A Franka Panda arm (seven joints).
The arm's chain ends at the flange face. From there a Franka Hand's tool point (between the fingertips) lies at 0.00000 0.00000 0.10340 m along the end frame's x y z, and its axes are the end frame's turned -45 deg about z.
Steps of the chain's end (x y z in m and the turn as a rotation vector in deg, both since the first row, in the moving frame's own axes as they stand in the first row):
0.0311, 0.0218, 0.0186, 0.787, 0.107, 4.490
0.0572, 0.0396, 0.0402, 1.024, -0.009, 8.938
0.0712, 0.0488, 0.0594, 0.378, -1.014, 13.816
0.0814, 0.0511, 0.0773, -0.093, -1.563, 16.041
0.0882, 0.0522, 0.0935, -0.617, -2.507, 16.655
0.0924, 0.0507, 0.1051, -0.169, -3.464, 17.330
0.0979, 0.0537, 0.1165, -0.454, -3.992, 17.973
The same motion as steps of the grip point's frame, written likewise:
0.0077, 0.0366, 0.0186, 0.481, 0.632, 4.490
0.0138, 0.0672, 0.0402, 0.730, 0.718, 8.938
0.0152, 0.0830, 0.0594, 0.984, -0.450, 13.816
0.0196, 0.0915, 0.0773, 1.039, -1.171, 16.041
0.0219, 0.0963, 0.0934, 1.336, -2.209, 16.655
0.0256, 0.0964, 0.1049, 2.330, -2.569, 17.330
0.0264, 0.1019, 0.1162, 2.502, -3.144, 17.973

